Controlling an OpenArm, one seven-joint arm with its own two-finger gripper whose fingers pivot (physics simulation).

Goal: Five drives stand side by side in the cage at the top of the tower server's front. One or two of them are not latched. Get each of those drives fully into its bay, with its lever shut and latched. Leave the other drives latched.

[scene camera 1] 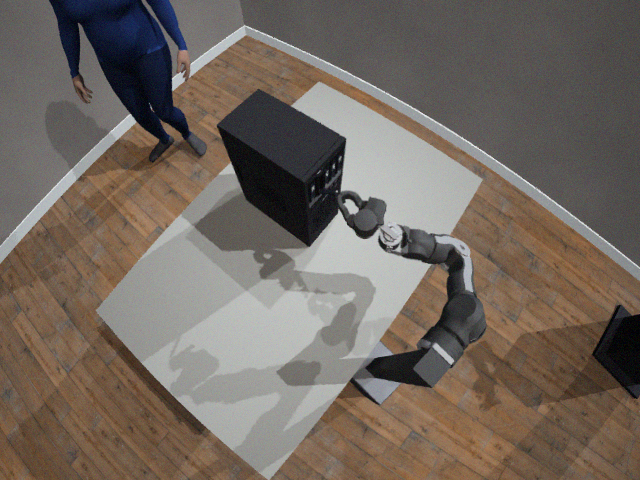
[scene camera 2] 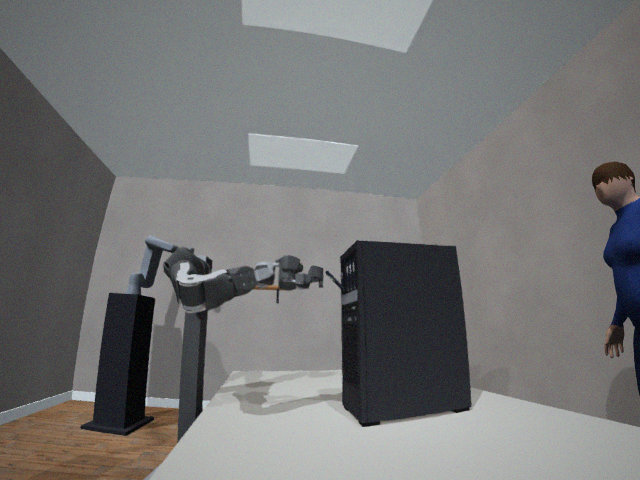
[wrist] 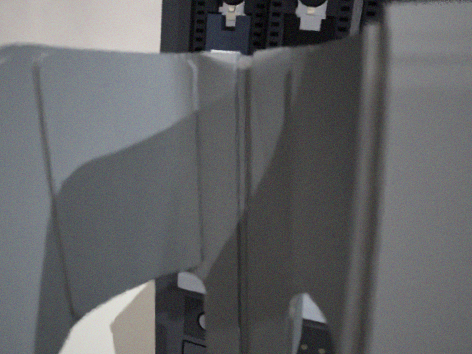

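Note:
The black tower server (scene camera 1: 281,134) (scene camera 2: 413,330) stands upright with its drive cage (scene camera 1: 326,178) (scene camera 2: 349,276) at the top of its front. In the scene camera 2 view one dark lever (scene camera 2: 334,280) stands out from the cage, slanting up and outward. Which drive it belongs to I cannot tell. In the wrist view a drive with a blue part (wrist: 227,34) and a drive with a black front (wrist: 309,22) show above the fingers; their lower parts are hidden. My gripper (scene camera 1: 340,195) (scene camera 2: 321,277) (wrist: 265,212) is shut and empty, in front of the cage, close to the outer end of the standing-out lever.
The server stands on a pale table (scene camera 1: 413,170) (scene camera 2: 289,439). A person in blue (scene camera 1: 129,56) (scene camera 2: 622,248) stands behind the server's side of the table. A black pedestal (scene camera 1: 622,351) (scene camera 2: 121,361) with a grey arm on it stands off the table, beyond my arm's base.

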